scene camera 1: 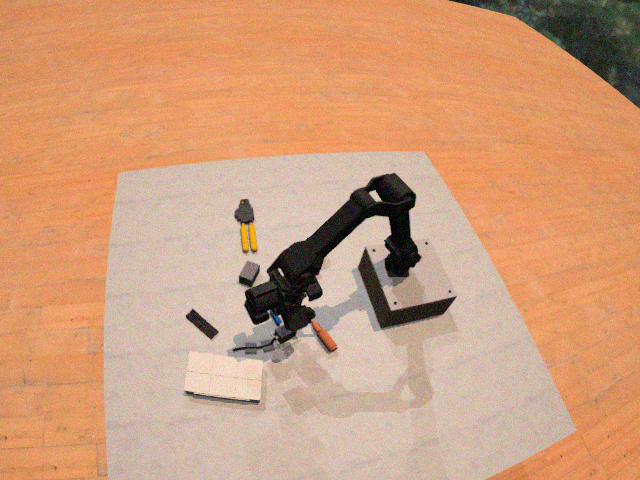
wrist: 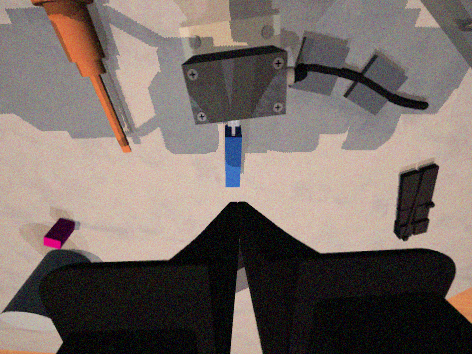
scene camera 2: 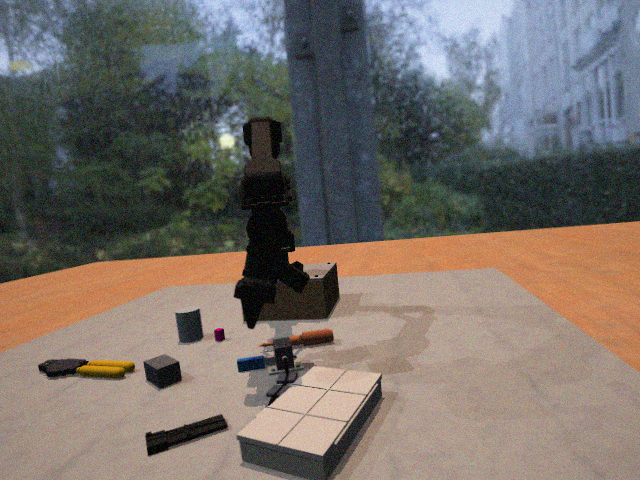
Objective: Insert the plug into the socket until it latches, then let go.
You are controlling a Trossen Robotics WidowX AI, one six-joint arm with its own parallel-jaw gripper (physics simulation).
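Frame: origin at the arm's base, x ahead, y left, z up, level; metres.
Seen in the pictures: gripper, fingertip midpoint: (scene camera 1: 277,307) (wrist: 237,209) (scene camera 2: 250,328); arm's base, link origin: (scene camera 1: 396,267).
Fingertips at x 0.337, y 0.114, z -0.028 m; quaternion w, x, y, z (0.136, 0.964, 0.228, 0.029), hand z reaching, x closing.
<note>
Offsets run from my fingertips to a thing's top centre. "spot": to the spot under its first point.
The blue plug @[0.002 m back, 0.001 m left, 0.055 m down] (scene camera 1: 276,318) (scene camera 2: 250,363) (wrist: 233,160) lies on the mat, its dark front end against the near face of the socket. A pale tip shows between them; whether it is latched cannot be told. The socket @[0.019 m back, 0.049 m left, 0.032 m down] (scene camera 1: 284,333) (scene camera 2: 283,354) (wrist: 235,87) is a dark box with screws at its corners, on a pale bracket, with a black cable at its side. My gripper (scene camera 2: 251,326) (wrist: 237,209) is shut and empty. Its fingertips are above the mat, just behind the plug's rear end in the wrist view and apart from it. The arm hides the fingertips in scene camera 1.
An orange screwdriver @[0.111 m back, 0.029 m left, 0.049 m down] (scene camera 1: 324,336) (scene camera 2: 316,337) (wrist: 80,45) lies beside the socket. A white tiled box @[0.140 m ahead, 0.178 m left, 0.041 m down] (scene camera 1: 224,376) (scene camera 2: 315,392), black clip @[0.205 m ahead, 0.019 m left, 0.061 m down] (scene camera 1: 201,323) (scene camera 2: 186,435) (wrist: 416,200), grey block @[0.075 m ahead, 0.146 m right, 0.041 m down] (scene camera 1: 249,272) (scene camera 2: 162,370), yellow-handled pliers @[spot: 0.094 m ahead, 0.280 m right, 0.057 m down] (scene camera 1: 244,237) (scene camera 2: 100,370), grey cylinder @[0.121 m back, 0.248 m right, 0.006 m down] (scene camera 2: 189,325) and pink piece @[0.124 m back, 0.167 m right, 0.051 m down] (scene camera 2: 219,334) (wrist: 60,233) stand around.
</note>
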